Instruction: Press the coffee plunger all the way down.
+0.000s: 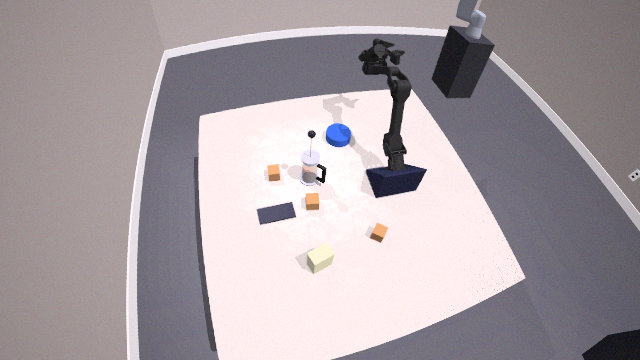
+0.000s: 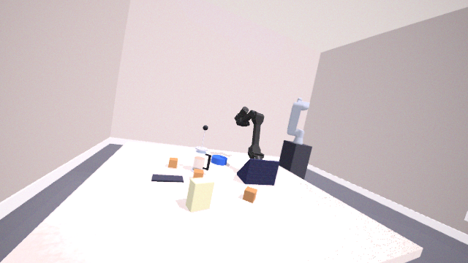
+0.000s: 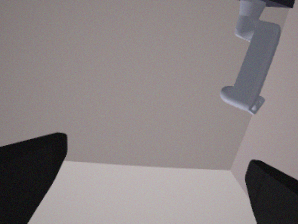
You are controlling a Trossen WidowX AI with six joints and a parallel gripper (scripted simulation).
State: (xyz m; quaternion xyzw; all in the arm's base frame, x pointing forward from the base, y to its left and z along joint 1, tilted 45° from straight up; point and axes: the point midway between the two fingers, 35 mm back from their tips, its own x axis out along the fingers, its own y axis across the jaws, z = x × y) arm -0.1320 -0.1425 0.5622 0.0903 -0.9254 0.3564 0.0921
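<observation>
The glass coffee press is 510 mm ahead of my gripper tip, 430 mm to the left of it and 260 mm below it. The rest, counted from my gripper tip: pale yellow block 810 mm to the left, 570 mm ahead, 340 mm below.
</observation>
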